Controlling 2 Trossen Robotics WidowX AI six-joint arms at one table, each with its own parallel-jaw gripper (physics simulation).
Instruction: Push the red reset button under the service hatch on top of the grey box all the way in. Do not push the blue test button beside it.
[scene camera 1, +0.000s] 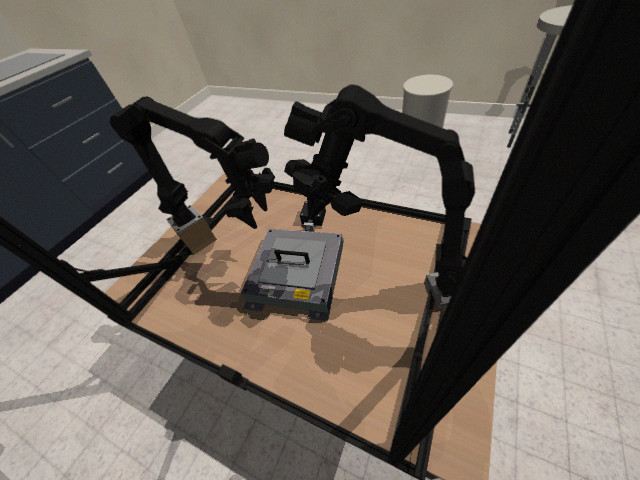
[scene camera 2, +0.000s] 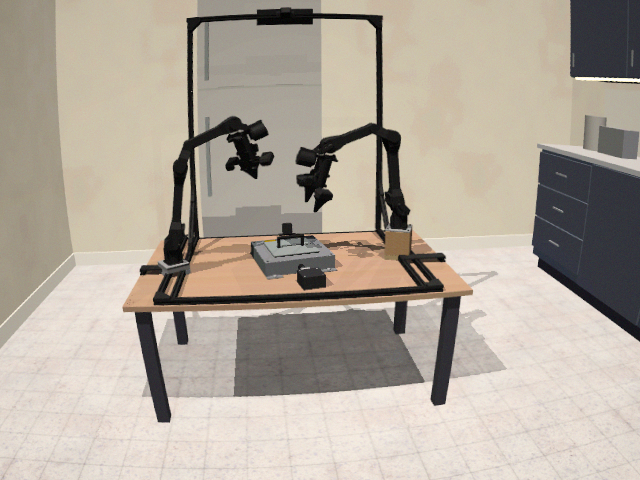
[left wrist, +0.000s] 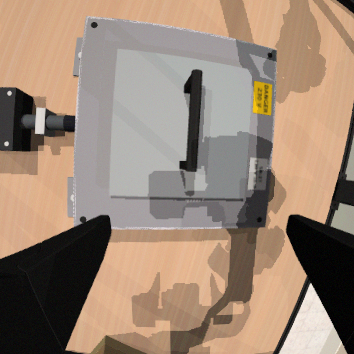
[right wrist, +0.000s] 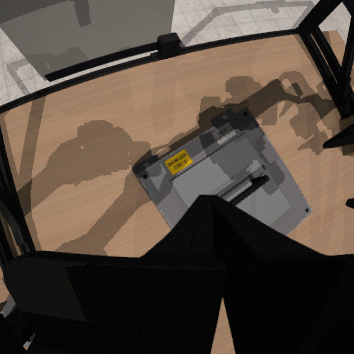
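Note:
The grey box (scene camera 1: 328, 278) (scene camera 2: 270, 264) (left wrist: 95, 105) (right wrist: 161, 197) lies flat in the middle of the table. Its light grey service hatch (scene camera 1: 290, 273) (left wrist: 147, 123) (right wrist: 197, 182) is closed, with a black handle (scene camera 1: 291, 257) (scene camera 2: 290, 236) (left wrist: 193, 119) (right wrist: 251, 186) on top. The red and blue buttons are hidden under it. My left gripper (scene camera 1: 257, 213) (scene camera 2: 313, 202) (left wrist: 199, 223) is open and empty, high above the box's edge. My right gripper (scene camera 1: 316, 210) (scene camera 2: 252, 172) (right wrist: 206, 203) is shut on nothing, high above the box.
A black block with a rod (scene camera 1: 309, 223) (scene camera 2: 311, 277) (left wrist: 10, 119) plugs into one side of the box. A yellow danger label (scene camera 1: 301, 293) (left wrist: 263, 97) (right wrist: 179, 162) sits on the lid. Black rails (scene camera 1: 232, 376) (scene camera 2: 294, 297) frame the table. A tan arm base (scene camera 1: 191, 231) (scene camera 2: 398, 242) stands at one corner.

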